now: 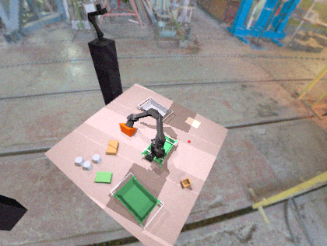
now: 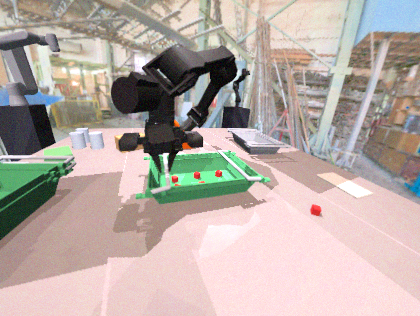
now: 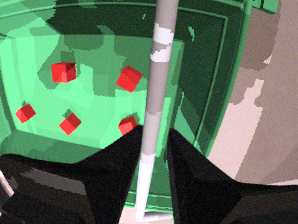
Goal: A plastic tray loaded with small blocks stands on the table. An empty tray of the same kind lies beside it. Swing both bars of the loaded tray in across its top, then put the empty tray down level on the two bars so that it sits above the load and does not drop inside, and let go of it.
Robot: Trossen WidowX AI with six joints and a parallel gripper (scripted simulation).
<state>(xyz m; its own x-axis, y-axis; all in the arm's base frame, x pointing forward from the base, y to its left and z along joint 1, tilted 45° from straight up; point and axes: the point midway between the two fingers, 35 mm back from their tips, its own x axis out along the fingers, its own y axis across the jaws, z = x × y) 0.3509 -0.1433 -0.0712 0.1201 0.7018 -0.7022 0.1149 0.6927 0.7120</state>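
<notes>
Right now my gripper tip is 510 mm to the right of the grey tray and 240 mm past it. The rest, counted from my gripper tip: tan block (370 mm behind, 90 mm to the right, 20 mm below); then small brown box (340 mm ahead, 100 mm to the right, 30 mm below); then red block (310 mm to the left, 230 mm ahead, 40 mm below).
</notes>
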